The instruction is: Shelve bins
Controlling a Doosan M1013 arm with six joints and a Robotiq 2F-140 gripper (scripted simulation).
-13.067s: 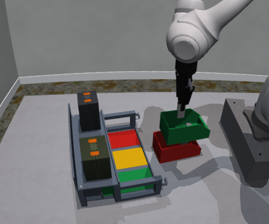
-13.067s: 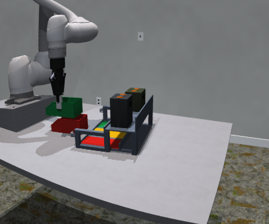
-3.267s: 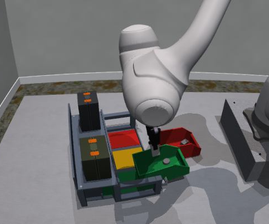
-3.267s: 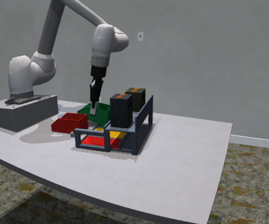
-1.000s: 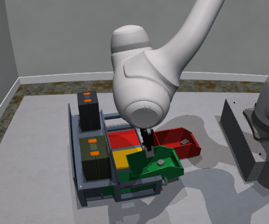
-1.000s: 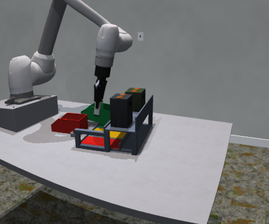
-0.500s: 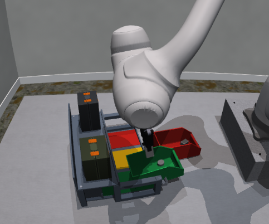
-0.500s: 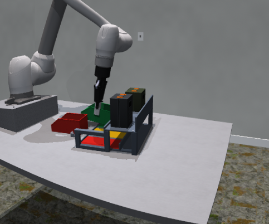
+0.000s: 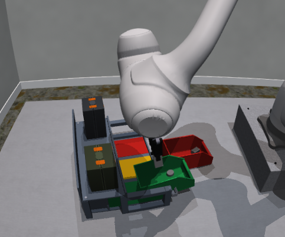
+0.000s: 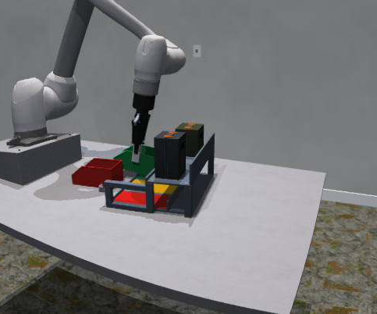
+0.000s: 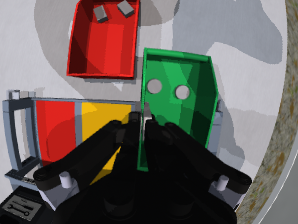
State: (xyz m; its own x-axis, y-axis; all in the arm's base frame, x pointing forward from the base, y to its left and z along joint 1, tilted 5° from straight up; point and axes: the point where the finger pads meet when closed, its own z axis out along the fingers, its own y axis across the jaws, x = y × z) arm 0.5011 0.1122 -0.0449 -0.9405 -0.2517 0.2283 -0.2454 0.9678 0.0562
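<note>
My hand is 4 cm to the right of the green bin, 4 cm above it and 2 cm past it. The rest, counted from my hand: red bin 12 cm behind, 10 cm to the right, 7 cm below.
</note>
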